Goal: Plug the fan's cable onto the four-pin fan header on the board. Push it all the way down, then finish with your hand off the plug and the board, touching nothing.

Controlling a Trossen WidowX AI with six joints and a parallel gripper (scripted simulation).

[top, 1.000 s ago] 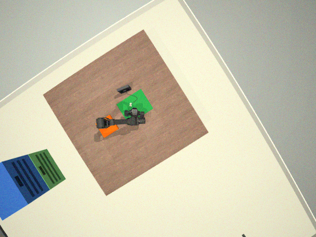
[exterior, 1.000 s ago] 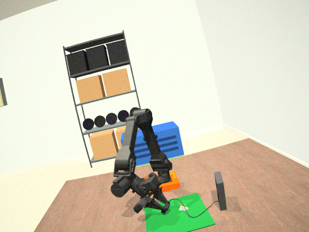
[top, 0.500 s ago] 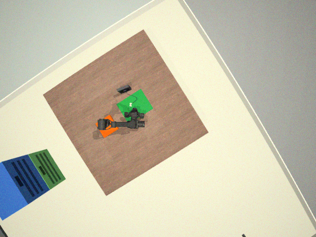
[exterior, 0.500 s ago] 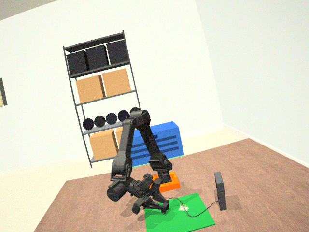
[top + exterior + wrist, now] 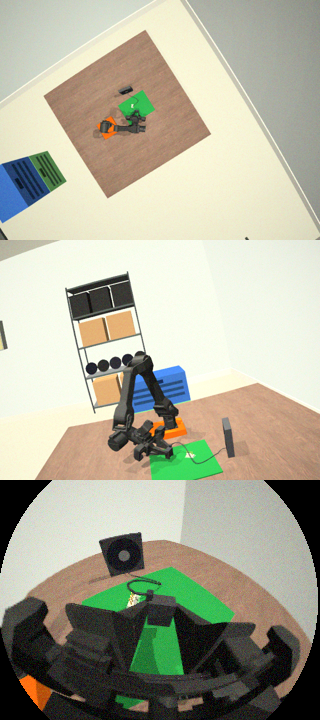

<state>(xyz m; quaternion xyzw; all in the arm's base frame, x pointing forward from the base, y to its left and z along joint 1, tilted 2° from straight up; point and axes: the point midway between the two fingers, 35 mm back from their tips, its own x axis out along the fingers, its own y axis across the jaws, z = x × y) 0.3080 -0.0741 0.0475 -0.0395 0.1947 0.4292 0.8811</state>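
Now: gripper tip 7 cm above the green board, 4 cm to the right of it and 1 cm short of it. Also, from my gripper tip: fan plug 1 cm below; fan header 7 cm to the left, 6 cm below, 2 cm behind; dark fan 21 cm to the left, 2 cm ahead.
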